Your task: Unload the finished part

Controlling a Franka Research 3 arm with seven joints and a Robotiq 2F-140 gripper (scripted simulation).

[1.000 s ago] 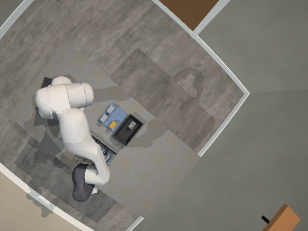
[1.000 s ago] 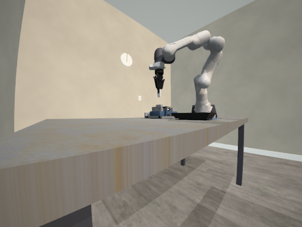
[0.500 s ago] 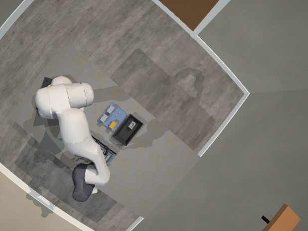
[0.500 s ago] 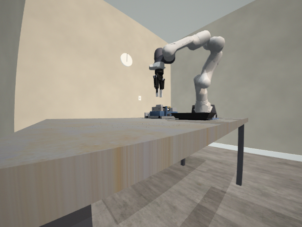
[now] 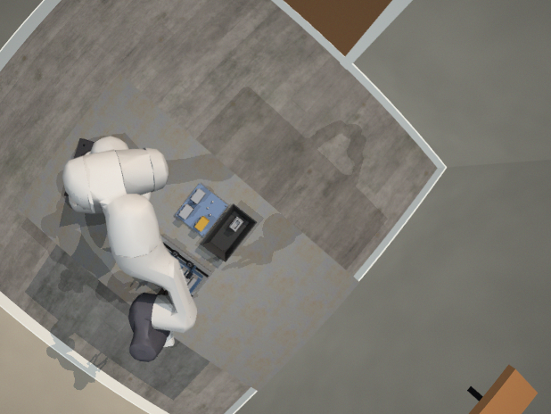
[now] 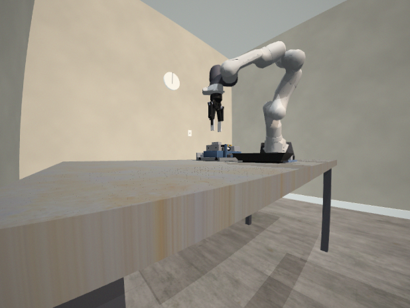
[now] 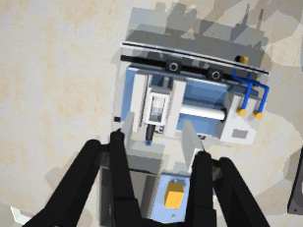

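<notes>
Now: hand 7 cm past the blue vise, 1 cm to the left of it and 17 cm above it. The rest, counted from my hand: orange block: 13 cm behind, 24 cm to the left, 19 cm below; blue fixture plate: 18 cm behind, 28 cm to the left, 21 cm below.
</notes>
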